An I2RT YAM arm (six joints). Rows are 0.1 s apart.
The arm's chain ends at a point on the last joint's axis. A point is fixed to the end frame.
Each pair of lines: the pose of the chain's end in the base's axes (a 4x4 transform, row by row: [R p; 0 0 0 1], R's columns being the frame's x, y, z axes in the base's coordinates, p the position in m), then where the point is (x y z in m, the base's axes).
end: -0.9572 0.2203 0.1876 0.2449; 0.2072 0.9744 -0.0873 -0.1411; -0.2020 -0.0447 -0.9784 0.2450; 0 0 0 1
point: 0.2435 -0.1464 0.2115
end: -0.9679 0.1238 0.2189 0.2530; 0.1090 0.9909 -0.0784 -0.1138; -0.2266 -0.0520 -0.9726 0.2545; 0 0 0 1
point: 0.2530 -0.1196 0.2210
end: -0.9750 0.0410 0.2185 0.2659; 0.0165 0.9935 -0.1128 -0.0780; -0.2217 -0.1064 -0.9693 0.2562; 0 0 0 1
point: 0.2661 -0.0856 0.2231
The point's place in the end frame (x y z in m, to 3 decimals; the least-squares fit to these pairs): 0.007 -0.004 0.033
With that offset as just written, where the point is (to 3 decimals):
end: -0.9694 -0.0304 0.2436 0.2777; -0.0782 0.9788 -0.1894 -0.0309; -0.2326 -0.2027 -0.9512 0.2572; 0 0 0 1
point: 0.279 -0.042 0.225
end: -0.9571 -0.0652 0.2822 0.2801; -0.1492 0.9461 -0.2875 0.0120; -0.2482 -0.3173 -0.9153 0.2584; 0 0 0 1
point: 0.283 -0.002 0.228
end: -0.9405 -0.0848 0.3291 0.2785; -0.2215 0.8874 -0.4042 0.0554; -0.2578 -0.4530 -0.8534 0.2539; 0 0 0 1
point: 0.283 0.037 0.226
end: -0.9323 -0.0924 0.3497 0.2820; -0.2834 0.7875 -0.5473 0.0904; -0.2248 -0.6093 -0.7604 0.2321; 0 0 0 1
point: 0.287 0.067 0.208
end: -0.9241 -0.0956 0.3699 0.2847; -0.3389 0.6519 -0.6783 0.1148; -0.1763 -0.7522 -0.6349 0.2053; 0 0 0 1
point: 0.291 0.087 0.186
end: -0.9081 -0.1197 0.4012 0.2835; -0.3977 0.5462 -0.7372 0.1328; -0.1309 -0.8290 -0.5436 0.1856; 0 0 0 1
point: 0.291 0.104 0.170
